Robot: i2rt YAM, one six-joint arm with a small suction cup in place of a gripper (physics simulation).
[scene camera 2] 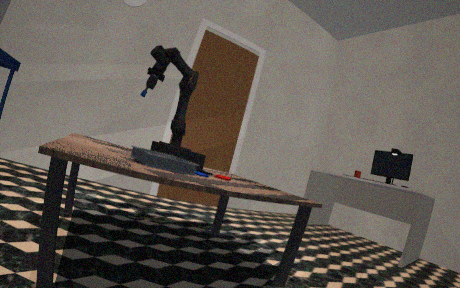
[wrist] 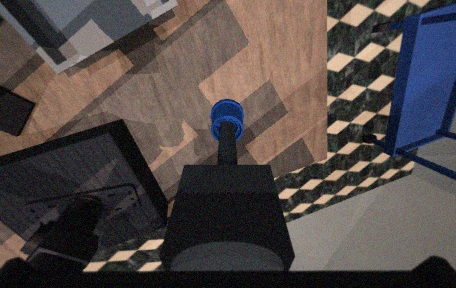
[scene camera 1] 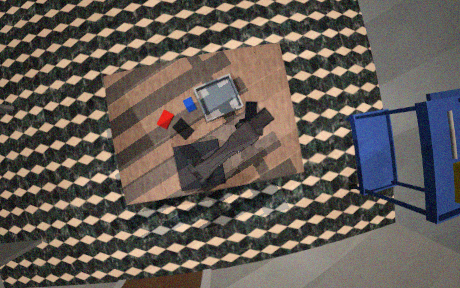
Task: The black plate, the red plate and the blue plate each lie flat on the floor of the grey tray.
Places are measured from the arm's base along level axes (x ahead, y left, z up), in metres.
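Pixels of known places: hand, tool point: (scene camera 2: 142, 95) (wrist: 227, 114); arm's base, link origin: (scene camera 2: 174, 146) (wrist: 88, 204).
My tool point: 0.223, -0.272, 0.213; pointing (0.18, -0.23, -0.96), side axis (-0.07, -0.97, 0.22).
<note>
For each thing: its top centre in the pictures, then the offset to it from my tool point, as dx, dy, dz. Level surfaces: height alone.
- red plate, top centre: (scene camera 2: 223, 176) (scene camera 1: 165, 119) +0.054, +0.522, -0.293
- blue plate, top centre: (scene camera 2: 198, 172) (scene camera 1: 189, 104) +0.148, +0.364, -0.294
- black plate, top centre: (scene camera 1: 183, 129) -0.008, +0.405, -0.294
- grey tray, top centre: (scene camera 2: 163, 155) (scene camera 1: 218, 97) +0.187, +0.179, -0.253
- wooden table, surface height: dz -0.303
The red plate (scene camera 1: 165, 119) (scene camera 2: 223, 177), the blue plate (scene camera 1: 189, 104) (scene camera 2: 202, 174) and the black plate (scene camera 1: 183, 128) (wrist: 15, 111) lie flat on the table, outside the grey tray (scene camera 1: 200, 106) (scene camera 2: 165, 161) (wrist: 61, 64). The blue plate is nearest the tray's left side in scene camera 1; the black plate lies between the red plate and the arm's base. No plate shows inside the tray. My gripper, a blue suction cup (scene camera 2: 143, 93) (wrist: 227, 112), is open and empty, high above the table and to the side of the tray.
The arm's dark base (scene camera 1: 187, 165) (wrist: 145, 165) stands on the wooden table (scene camera 1: 117, 90) (scene camera 2: 100, 156) near one long edge. Blue furniture (scene camera 1: 372, 150) (wrist: 425, 85) stands on the floor beyond the table. A desk (scene camera 2: 370, 192) with a monitor (scene camera 2: 392, 165) is at the right in scene camera 2.
</note>
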